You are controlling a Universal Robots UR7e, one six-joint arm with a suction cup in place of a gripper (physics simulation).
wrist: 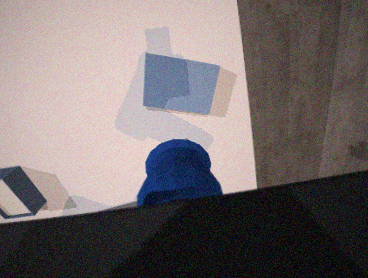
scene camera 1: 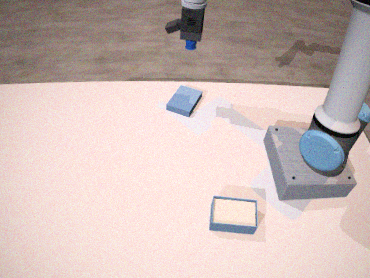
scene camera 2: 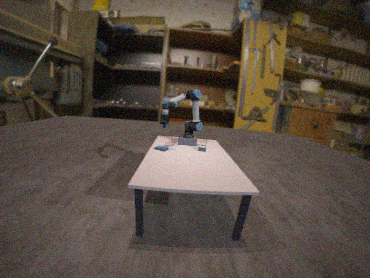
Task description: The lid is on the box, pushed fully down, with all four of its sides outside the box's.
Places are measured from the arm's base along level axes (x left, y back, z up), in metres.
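Pixels of known places: end effector, tool point: (wrist: 178,168) (scene camera 1: 190,47) (scene camera 2: 164,127); arm's base, origin of the base link: (scene camera 2: 188,137).
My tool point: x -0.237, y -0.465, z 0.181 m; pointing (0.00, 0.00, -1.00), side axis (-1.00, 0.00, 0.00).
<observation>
Ahead of a thing's pixels: the offset from my tool point to its top centre. Level surfaces: height alone.
The lid @(dx -0.014, dy -0.008, dz -0.228 m) (scene camera 1: 184,100) (scene camera 2: 161,148) (wrist: 181,84) is a flat blue slab lying on the table near its far edge in the scene camera 1 view, apart from the box. The box @(dx +0.444, dy +0.187, dz -0.207 m) (scene camera 1: 233,229) (scene camera 2: 202,148) (wrist: 25,192) is blue-walled, open at the top and pale inside; it stands upright nearer the front, and part of it shows at the left of the wrist view. My gripper (scene camera 1: 190,45) (scene camera 2: 164,126) (wrist: 178,155), a blue suction cup, hangs well above the table near the lid, touching nothing. It is open, with nothing on it.
The arm's grey base block (scene camera 1: 312,185) (scene camera 2: 188,141) stands on the table @(dz -0.255 m) (scene camera 1: 90,175) (scene camera 2: 192,170), to the right of the lid in the scene camera 1 view. The table's edge runs close beside the lid. Shelves and a yellow tool board (scene camera 2: 250,112) stand behind the table.
</observation>
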